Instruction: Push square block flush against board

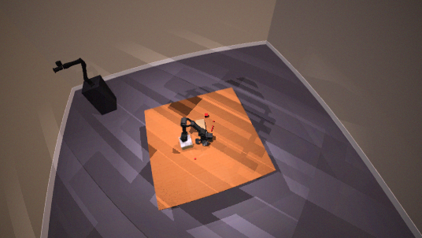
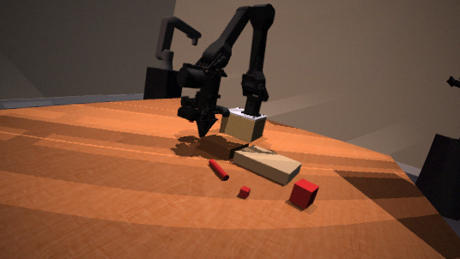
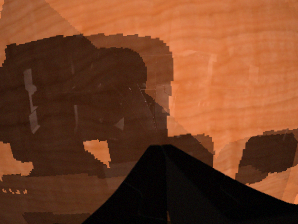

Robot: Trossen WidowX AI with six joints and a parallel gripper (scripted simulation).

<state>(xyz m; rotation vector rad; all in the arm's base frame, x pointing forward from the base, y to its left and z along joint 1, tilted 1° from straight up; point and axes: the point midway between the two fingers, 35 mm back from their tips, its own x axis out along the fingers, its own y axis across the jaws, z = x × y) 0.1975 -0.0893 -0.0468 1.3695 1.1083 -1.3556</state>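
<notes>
Now: the flat brown square block 2 cm ahead of my gripper tip, 9 cm to the left of it and 1 cm above it. Also, from my gripper tip: pale long board 5 cm ahead, 23 cm to the left, 1 cm above; then red rod 16 cm ahead, 14 cm to the left.
</notes>
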